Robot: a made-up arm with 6 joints.
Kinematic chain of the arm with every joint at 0, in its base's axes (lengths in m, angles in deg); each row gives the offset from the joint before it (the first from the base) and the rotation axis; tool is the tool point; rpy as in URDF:
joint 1: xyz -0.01 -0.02 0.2 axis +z
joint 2: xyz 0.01 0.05 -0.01 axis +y
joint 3: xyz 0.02 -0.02 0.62 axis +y
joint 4: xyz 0.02 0 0.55 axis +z
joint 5: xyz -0.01 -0.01 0 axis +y
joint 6: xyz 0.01 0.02 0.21 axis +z
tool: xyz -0.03 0 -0.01 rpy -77.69 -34.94 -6.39
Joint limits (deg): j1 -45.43..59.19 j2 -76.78..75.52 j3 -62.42..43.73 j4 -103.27..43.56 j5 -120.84..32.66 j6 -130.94..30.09
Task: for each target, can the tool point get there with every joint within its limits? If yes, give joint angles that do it. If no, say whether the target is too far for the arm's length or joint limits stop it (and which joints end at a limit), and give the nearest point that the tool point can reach.
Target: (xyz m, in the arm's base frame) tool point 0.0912 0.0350 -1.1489
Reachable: no: joint limits stop it (at a limit: joint 1, joint 2, joint 3, joint 6) | nearest point -0.5549 0.5925 -0.2100 | short by 1.269 m
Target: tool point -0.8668 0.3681 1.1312
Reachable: yes | joints -14.36 -44.63 -2.00 -74.57 -32.59 -11.29
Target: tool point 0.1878 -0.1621 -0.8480
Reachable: no: joint limits stop it (at a limit: joint 1, joint 2, joint 3, joint 6) | nearest point -0.4075 -0.7184 -0.1873 | short by 1.049 m
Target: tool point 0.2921 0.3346 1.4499
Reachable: yes | joints 31.04 12.93 11.56 -66.69 -29.66 8.44
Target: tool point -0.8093 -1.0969 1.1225
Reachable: no: too far | nearest point -0.6785 -0.9207 0.9711 | short by 0.267 m
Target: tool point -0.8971 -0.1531 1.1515
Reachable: yes | joints 8.00 -61.26 26.11 -76.90 10.11 -116.23
